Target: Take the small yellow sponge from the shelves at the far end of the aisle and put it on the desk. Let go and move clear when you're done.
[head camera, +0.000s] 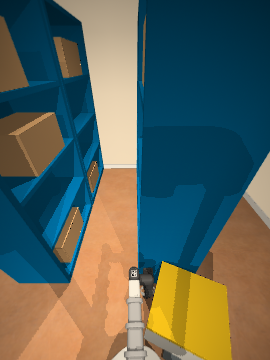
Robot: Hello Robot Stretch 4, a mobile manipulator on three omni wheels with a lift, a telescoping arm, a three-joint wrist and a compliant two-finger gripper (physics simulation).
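Places are measured from the robot's base along level axes (x up, y left, z back), in millimetres.
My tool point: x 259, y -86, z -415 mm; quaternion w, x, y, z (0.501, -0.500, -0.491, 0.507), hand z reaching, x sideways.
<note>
Behind a point stands the place of what it marks.
The small yellow sponge does not show in the head camera view. A large yellow flat-topped thing (pixel 192 310) @(x 424, y -326, z -303 mm) with a pale grey edge stands at the lower right, just right of my arm. I cannot tell whether it is the desk. My telescoping arm reaches up the bottom middle, and dark wrist parts show at its end beside the right-hand shelf unit's base. My gripper's fingers do not show, so what they hold cannot be seen.
A blue shelf unit (pixel 36 245) @(x 624, y 609, z -599 mm) with several brown boxes stands on the left. Another blue shelf unit (pixel 200 100) @(x 1438, y -200, z -579 mm) shows its broad end panel close on the right. A narrow aisle of reddish floor (pixel 117 215) @(x -27, y 200, z -1345 mm) runs between them to a cream wall (pixel 114 100) @(x 1112, y 236, z -2457 mm).
</note>
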